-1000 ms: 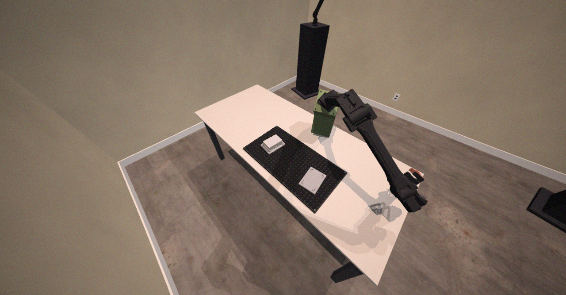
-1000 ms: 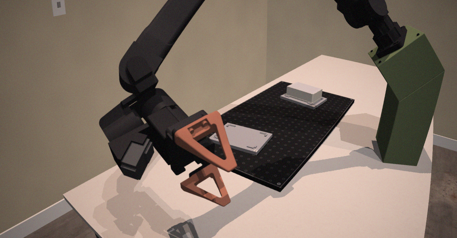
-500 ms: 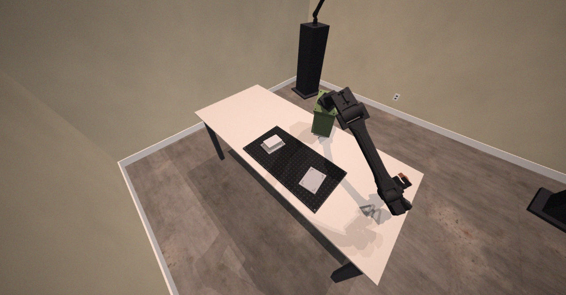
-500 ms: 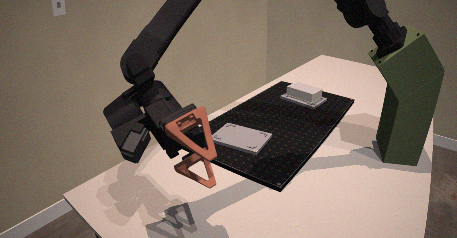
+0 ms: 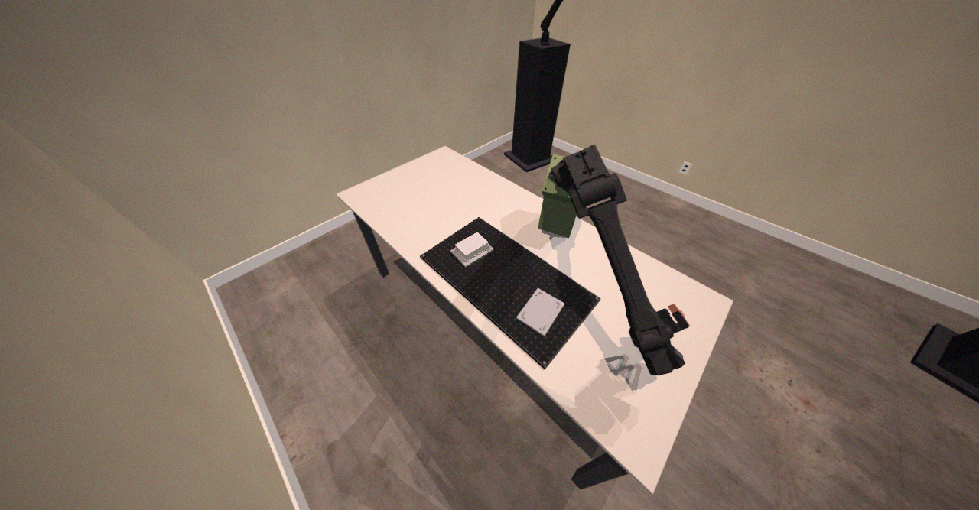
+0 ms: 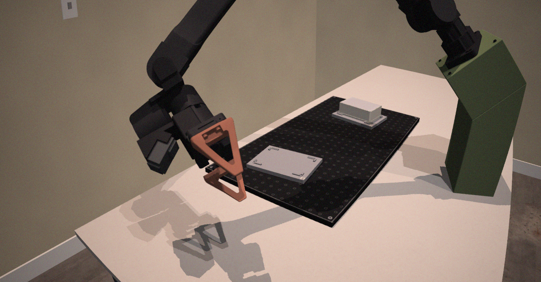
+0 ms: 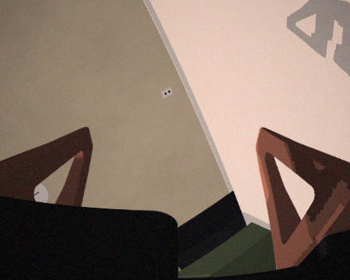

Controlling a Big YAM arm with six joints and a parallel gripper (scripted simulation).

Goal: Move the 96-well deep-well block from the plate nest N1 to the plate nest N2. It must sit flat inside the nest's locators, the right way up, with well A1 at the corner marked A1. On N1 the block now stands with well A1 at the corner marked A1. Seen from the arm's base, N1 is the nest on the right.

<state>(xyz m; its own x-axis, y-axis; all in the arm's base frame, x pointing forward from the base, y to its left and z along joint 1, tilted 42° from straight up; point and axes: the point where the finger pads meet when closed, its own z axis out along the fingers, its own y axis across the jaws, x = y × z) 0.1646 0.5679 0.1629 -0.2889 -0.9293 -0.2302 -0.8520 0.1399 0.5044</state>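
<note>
The 96-well deep-well block lies 30 cm ahead of my hand, 70 cm to the right of it and 15 cm below it. From my hand the other things lie so: plate nest N2: 23 cm ahead, 29 cm to the right, 17 cm below; then plate nest N1: 30 cm ahead, 70 cm to the right, 17 cm below.
</note>
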